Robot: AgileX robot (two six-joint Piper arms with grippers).
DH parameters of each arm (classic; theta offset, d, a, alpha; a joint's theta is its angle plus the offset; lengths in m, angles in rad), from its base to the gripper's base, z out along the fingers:
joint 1: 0 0.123 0 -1.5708
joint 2: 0.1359 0 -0.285 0
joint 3: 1.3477 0 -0.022 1.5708
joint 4: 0 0.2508 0 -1.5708
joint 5: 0 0 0.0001 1.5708
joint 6: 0 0.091 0 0
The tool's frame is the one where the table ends.
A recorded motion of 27 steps. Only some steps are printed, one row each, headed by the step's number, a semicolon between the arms.
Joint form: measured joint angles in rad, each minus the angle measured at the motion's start. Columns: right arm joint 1, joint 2, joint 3, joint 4, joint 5, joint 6; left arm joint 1, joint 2, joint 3, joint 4, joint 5, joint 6.
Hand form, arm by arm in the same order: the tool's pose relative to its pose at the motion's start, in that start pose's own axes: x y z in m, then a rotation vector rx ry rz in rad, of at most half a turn. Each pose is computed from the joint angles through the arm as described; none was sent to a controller.
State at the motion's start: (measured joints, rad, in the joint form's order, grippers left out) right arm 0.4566 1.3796 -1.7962 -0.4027 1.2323 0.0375; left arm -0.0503 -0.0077 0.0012 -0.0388 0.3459 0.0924
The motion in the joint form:
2: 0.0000 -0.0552 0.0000 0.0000 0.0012 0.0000; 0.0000 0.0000 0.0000 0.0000 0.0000 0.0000
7: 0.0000 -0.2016 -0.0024 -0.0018 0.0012 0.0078; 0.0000 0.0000 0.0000 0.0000 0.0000 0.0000
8: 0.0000 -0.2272 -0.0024 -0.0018 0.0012 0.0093; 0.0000 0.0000 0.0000 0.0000 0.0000 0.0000
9: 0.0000 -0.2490 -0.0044 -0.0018 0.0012 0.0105; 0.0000 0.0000 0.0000 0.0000 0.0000 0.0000
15: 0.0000 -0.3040 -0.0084 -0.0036 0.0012 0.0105; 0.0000 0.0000 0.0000 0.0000 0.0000 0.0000
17: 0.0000 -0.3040 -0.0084 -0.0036 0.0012 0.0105; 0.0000 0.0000 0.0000 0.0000 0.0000 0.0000
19: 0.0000 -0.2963 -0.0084 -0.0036 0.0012 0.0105; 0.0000 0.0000 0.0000 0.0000 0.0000 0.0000
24: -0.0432 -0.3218 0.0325 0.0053 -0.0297 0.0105; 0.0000 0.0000 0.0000 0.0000 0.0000 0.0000
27: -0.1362 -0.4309 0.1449 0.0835 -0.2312 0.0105; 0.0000 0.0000 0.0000 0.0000 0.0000 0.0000
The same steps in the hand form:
2: 0.0040 -0.0088 -0.0230 0.0053 -0.0498 0.0204; 0.0000 0.0000 0.0000 0.0000 0.0000 0.0000
7: 0.0207 -0.0314 -0.0834 0.0205 -0.1874 0.0828; 0.0000 0.0000 0.0000 0.0000 0.0000 0.0000
8: 0.0246 -0.0351 -0.0936 0.0227 -0.2111 0.0937; 0.0000 0.0000 0.0000 0.0000 0.0000 0.0000
9: 0.0280 -0.0384 -0.1027 0.0247 -0.2331 0.1037; 0.0000 0.0000 0.0000 0.0000 0.0000 0.0000
15: 0.0377 -0.0465 -0.1253 0.0319 -0.2876 0.1252; 0.0000 0.0000 0.0000 0.0000 0.0000 0.0000
17: 0.0377 -0.0465 -0.1253 0.0319 -0.2876 0.1252; 0.0000 0.0000 0.0000 0.0000 0.0000 0.0000
19: 0.0362 -0.0455 -0.1223 0.0312 -0.2805 0.1224; 0.0000 0.0000 0.0000 0.0000 0.0000 0.0000
24: 0.0425 -0.0495 -0.1213 0.0575 -0.2854 0.1388; 0.0000 0.0000 0.0000 0.0000 0.0000 0.0000
27: 0.0567 -0.0556 -0.1383 0.0694 -0.4624 0.1940; 0.0000 0.0000 0.0000 0.0000 0.0000 0.0000

